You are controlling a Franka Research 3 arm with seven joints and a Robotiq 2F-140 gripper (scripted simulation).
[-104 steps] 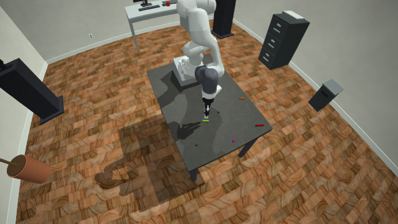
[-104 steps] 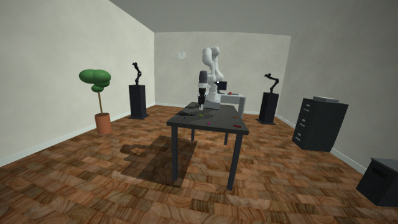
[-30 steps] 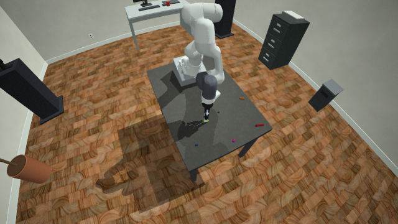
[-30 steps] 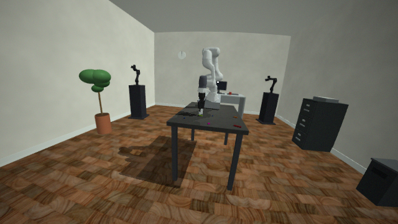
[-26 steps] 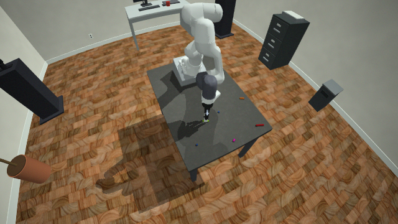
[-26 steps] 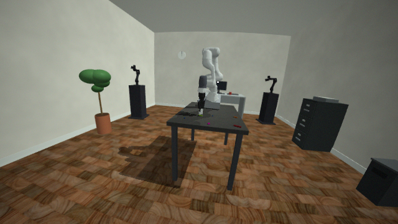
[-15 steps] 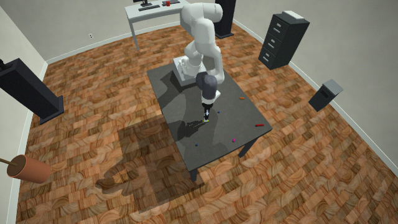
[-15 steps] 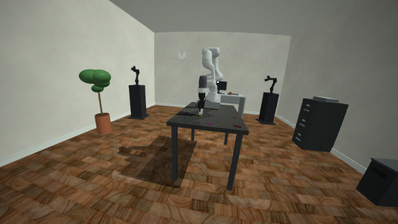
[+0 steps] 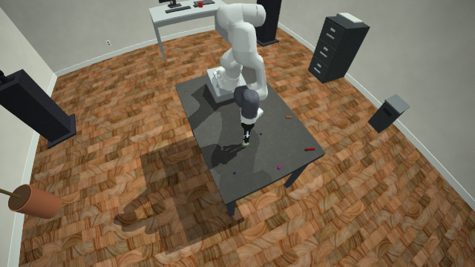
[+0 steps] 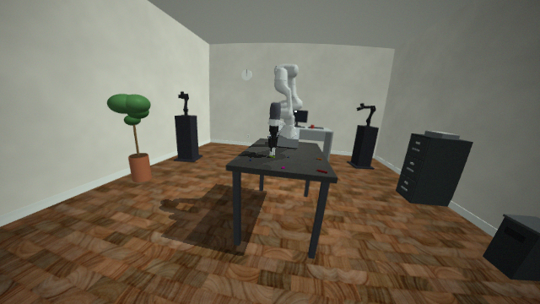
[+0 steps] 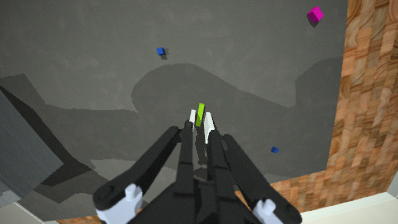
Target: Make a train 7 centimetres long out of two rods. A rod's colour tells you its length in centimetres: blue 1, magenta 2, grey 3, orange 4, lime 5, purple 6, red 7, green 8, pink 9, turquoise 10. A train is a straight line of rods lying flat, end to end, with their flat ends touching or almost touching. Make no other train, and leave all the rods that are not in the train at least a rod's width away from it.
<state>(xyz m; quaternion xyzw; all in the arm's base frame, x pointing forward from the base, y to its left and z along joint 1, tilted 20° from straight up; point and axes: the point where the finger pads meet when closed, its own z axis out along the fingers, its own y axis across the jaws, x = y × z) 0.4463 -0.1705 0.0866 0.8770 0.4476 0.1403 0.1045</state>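
My gripper is now 5 cm above the lime rod. Also, from my hand: magenta rod (26 cm ahead, 8 cm to the left, 5 cm below); then orange rod (1 cm behind, 41 cm to the left, 5 cm below); then red rod (29 cm ahead, 34 cm to the left, 5 cm below).
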